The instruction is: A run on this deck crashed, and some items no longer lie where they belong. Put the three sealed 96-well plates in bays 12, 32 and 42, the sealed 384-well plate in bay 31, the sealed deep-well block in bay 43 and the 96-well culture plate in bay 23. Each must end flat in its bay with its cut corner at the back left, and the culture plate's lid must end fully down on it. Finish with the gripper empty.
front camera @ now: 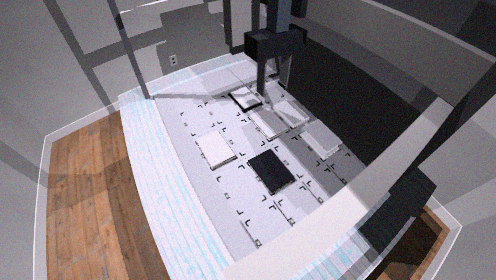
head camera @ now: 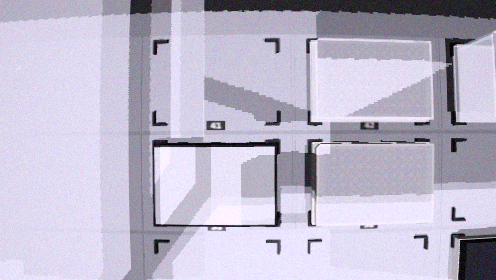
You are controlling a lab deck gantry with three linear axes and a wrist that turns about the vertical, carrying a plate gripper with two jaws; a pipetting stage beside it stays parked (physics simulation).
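Seen in the pictures: gripper, fingertip midpoint: [front camera: 271,89]; robot's base, origin of the base link: [front camera: 181,114].
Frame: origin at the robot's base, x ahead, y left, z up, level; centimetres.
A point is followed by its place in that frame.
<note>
My gripper [front camera: 273,90] {x 22.8, y 25.7, z 16.0 cm} is open and empty, above the back-left part of the deck; its jaws do not show in the head view. A white-topped plate with a black rim [front camera: 245,98] {x 7.5, y 25.3, z 1.4 cm} [head camera: 227,185] {x 7.7, y 25.8, z 1.4 cm} lies flat in bay 31. Translucent sealed plates lie flat in bay 32 [front camera: 268,122] {x 23.0, y 25.4, z 1.4 cm} [head camera: 375,180] {x 22.6, y 26.1, z 1.4 cm} and bay 42 [front camera: 292,112] {x 23.6, y 36.4, z 1.4 cm} [head camera: 372,80] {x 22.4, y 36.2, z 1.4 cm}; the bay 32 plate's cut corner is at the back left. The tall pale block [front camera: 322,139] {x 40.6, y 34.9, z 4.2 cm} [head camera: 476,85] {x 33.0, y 35.7, z 2.5 cm} stands in bay 43. The dark-topped culture plate [front camera: 271,171] {x 39.9, y 14.6, z 1.7 cm} [head camera: 480,257] {x 34.5, y 17.6, z 1.7 cm} lies in bay 23; its lid edge is unclear. A white plate [front camera: 216,149] {x 23.9, y 4.4, z 1.4 cm} lies in bay 12.
Bay 41's label [head camera: 215,125] {x 6.4, y 31.8, z 0.0 cm} and corner marks show at the back left. A pale beam [front camera: 310,220] {x 61.0, y -1.2, z 40.0 cm} crosses in front of the deck. A dark gantry column [front camera: 280,17] {x 24.8, y 24.7, z 39.9 cm} rises above the gripper. Broad shadows cross the deck and plates.
</note>
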